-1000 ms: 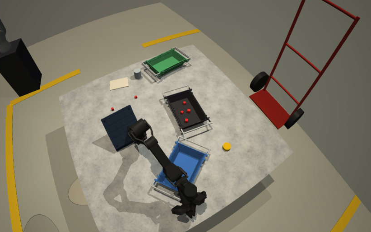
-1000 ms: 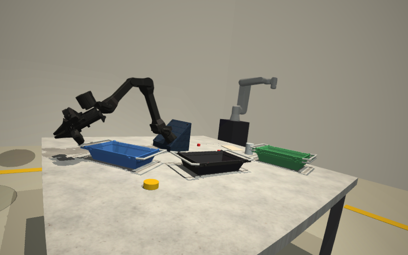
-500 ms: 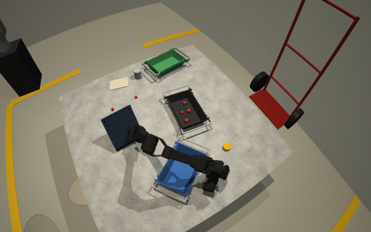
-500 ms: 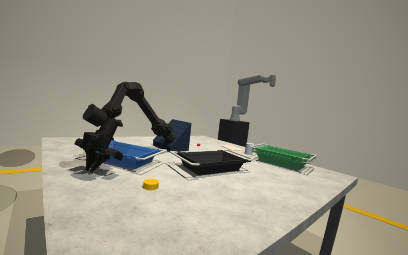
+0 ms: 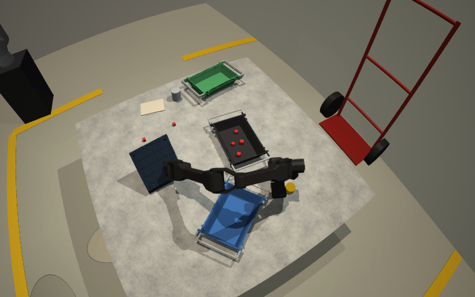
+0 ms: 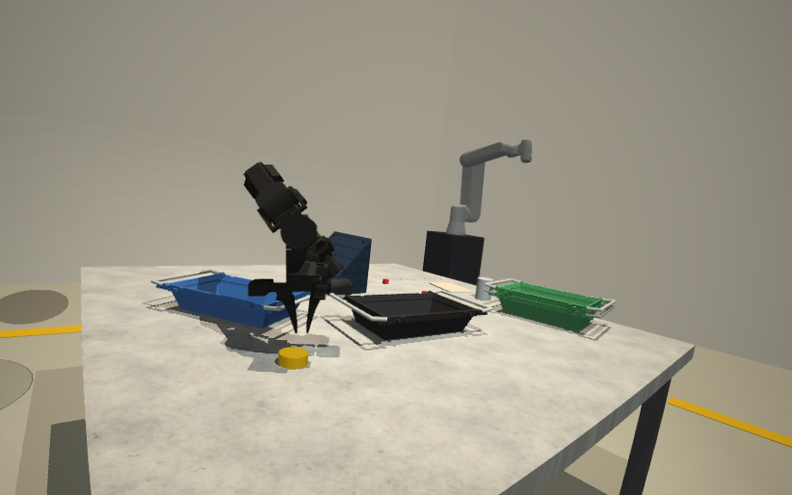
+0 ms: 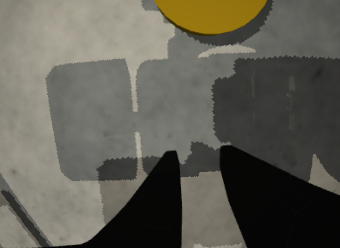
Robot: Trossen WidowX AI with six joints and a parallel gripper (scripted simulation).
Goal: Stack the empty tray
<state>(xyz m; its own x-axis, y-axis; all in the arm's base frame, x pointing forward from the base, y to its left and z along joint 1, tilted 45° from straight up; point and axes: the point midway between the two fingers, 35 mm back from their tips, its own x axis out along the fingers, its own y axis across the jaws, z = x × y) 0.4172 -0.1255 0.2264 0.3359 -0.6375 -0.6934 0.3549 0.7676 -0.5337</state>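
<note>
Now: gripper tip 60 mm short of the yellow disc, 40 mm to the left of it and 20 mm above it. From my gripper tip the other things lie so: beige card 430 mm behind, 740 mm to the left, 30 mm below; then grey cylinder 270 mm behind, 750 mm to the left, 10 mm above; then blue tray 250 mm behind, 70 mm to the right, 10 mm above.
</note>
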